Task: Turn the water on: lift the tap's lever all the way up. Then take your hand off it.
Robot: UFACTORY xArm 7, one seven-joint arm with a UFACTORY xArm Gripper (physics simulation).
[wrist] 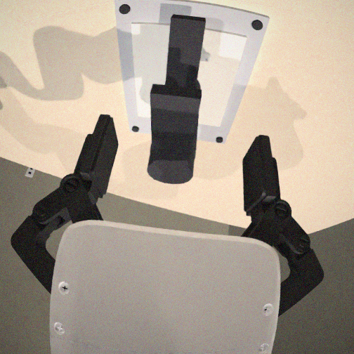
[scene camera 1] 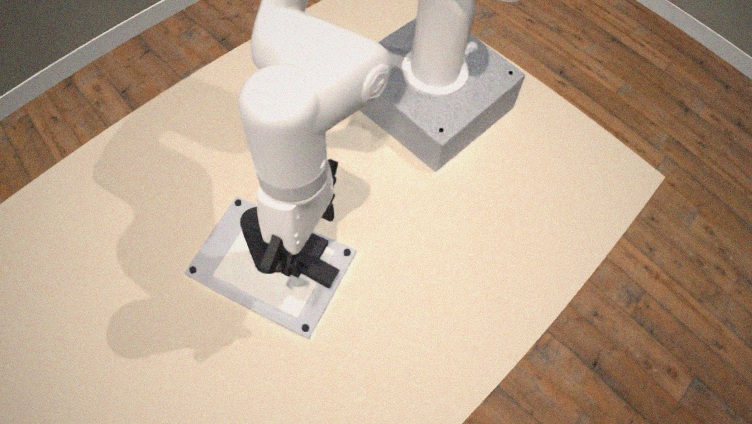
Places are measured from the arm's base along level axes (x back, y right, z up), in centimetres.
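Pixels of known places: gripper, fingertip midpoint: (scene camera 1: 306, 243); arm's base, origin of the base link: (scene camera 1: 434, 71).
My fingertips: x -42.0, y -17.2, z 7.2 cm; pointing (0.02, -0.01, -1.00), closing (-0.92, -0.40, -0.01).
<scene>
For each thing: its top centre in the pictures, then the offset to it from my fingertips. "pt": a spot on its surface instead. Level surfaces: height alone.
- black tap, surface spot: (scene camera 1: 253, 237) pt dx -4.6, dy +6.8, dz -3.0 cm
- pale framed plate, surface spot: (scene camera 1: 208, 258) pt dx -10.8, dy +15.5, dz -16.2 cm
- wider lever, surface spot: (scene camera 1: 317, 245) pt dx +1.2, dy -0.6, dz -1.3 cm
- pale table top, its level: dz -16.9 cm
The black tap (scene camera 1: 253, 237) rises from a pale framed plate (scene camera 1: 208, 258) (wrist: 126, 75). Its narrow spout (scene camera 1: 322, 272) (wrist: 186, 42) reaches out over the plate. The wider lever (scene camera 1: 317, 245) (wrist: 174, 120) sits above the spout at the tap's top and points the same way. Its exact tilt is hard to tell. My gripper (scene camera 1: 294, 251) (wrist: 183, 136) is open and empty, above the tap. In the wrist view the lever shows between the two wide-apart fingers, touching neither in the picture. In the scene view my hand hides part of the lever and one finger.
My arm's grey base block (scene camera 1: 473, 100) stands on the pale table top (scene camera 1: 526, 210) behind and to the right of the plate. The white arm reaches from it over the tap. Wooden floor (scene camera 1: 658, 294) lies beyond the table's edges.
</scene>
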